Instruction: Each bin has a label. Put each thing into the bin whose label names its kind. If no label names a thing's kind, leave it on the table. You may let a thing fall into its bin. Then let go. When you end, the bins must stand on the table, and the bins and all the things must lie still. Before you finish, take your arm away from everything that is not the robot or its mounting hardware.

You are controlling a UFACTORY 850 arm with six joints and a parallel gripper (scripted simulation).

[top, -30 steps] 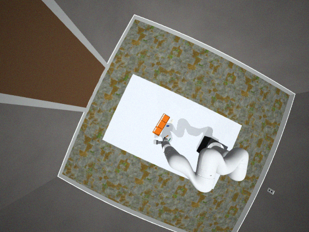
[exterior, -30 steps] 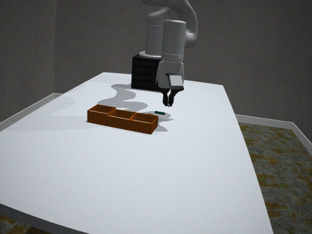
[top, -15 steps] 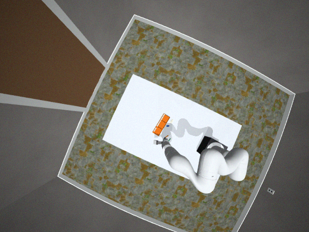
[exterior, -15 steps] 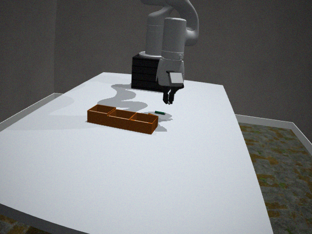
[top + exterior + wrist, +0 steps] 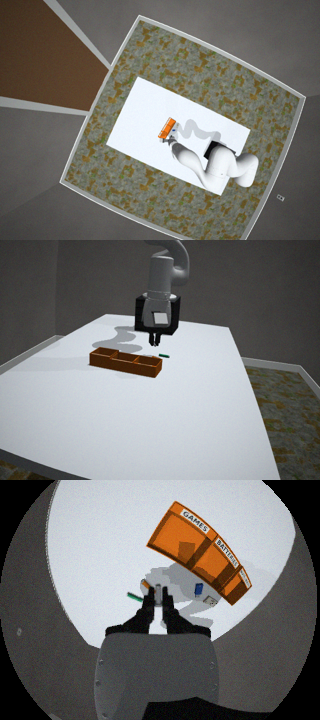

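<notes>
Now: the orange stick 9 cm below my hand, 4 cm behind it and 1 cm to the left of it. From my hand the other things lie so: grey bolt (2 cm below, 1 cm behind); green cylinder (9 cm below, 8 cm behind, 3 cm to the left); three joined orange bins (9 cm to the right, 8 cm ahead, 7 cm below).
</notes>
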